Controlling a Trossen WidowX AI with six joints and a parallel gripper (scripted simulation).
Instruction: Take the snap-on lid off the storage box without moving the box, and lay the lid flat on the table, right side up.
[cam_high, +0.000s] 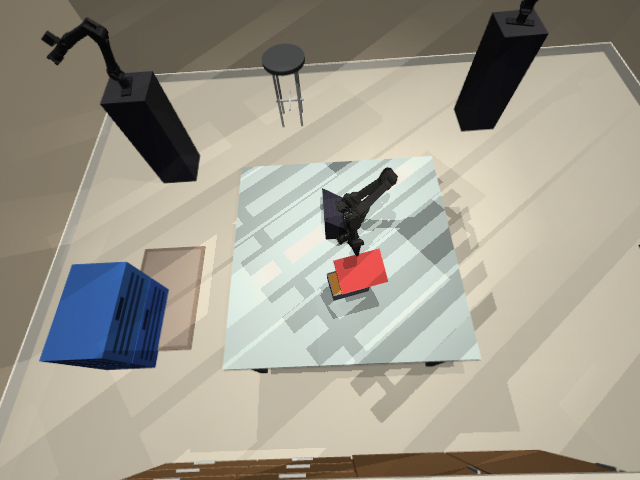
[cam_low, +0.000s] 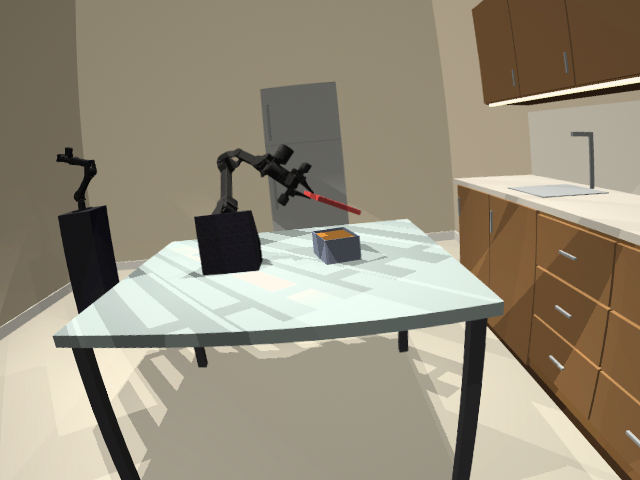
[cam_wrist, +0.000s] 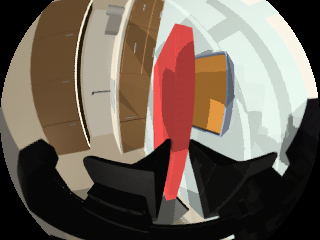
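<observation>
Right now the lid is 70 mm ahead of my gripper tip, 10 mm to the left of it and 30 mm below it. The rest, counted from my gripper tip: grey storage box (70 mm ahead, 50 mm to the right, 190 mm below).
</observation>
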